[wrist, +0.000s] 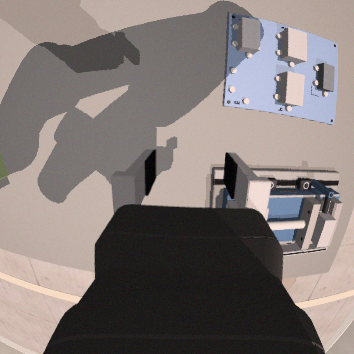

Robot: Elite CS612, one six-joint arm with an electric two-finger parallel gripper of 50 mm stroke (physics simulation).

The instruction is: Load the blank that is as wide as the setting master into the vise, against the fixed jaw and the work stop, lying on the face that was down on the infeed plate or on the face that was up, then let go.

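Frame: origin at the arm's base, x ahead, y left, z up, level; millimetres.
Seen in the pictures: gripper, fingertip midpoint: (189,165).
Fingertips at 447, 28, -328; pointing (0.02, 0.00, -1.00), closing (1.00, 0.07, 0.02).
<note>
Pixels of each thing's top centre, then the offset from my fingertips to it, as dx, dy, dz. "pt": a spot on its surface instead.
- vise, surface spot: (325,175) pt +317, -57, -252
- pale blank, middle of its top: (326,233) +288, -147, -156
- work stop, surface spot: (330,194) pt +280, -72, -173
- blue infeed plate, middle of its top: (288,68) +191, +149, -263
- mid-grey block, middle of its top: (250,32) +97, +191, -228
- dark grey block, middle of its top: (328,76) +276, +151, -239
- vise's pale screw, surface spot: (287,225) pt +209, -145, -186
My gripper (189,165) is open and empty, with its fingers wide apart left of the vise. The vise (325,175) stands at the lower right, its left part hidden behind my right finger and the gripper body. A pale blank (326,231) sits in it between the movable jaw (311,220) and the fixed jaw (337,206), with its end at the work stop (330,194); small gaps cannot be judged. The blue infeed plate (255,90) at the upper right bears a mid-grey block (250,35), two pale blocks (295,46) (293,89) and a dark grey block (326,77).
White pins stand beside the blocks, and more stand at the plate's left side. The vise's pale screw (287,225) runs to the movable jaw. A green thing (2,167) shows at the left edge. The arm's shadow lies across the table at the upper left.
</note>
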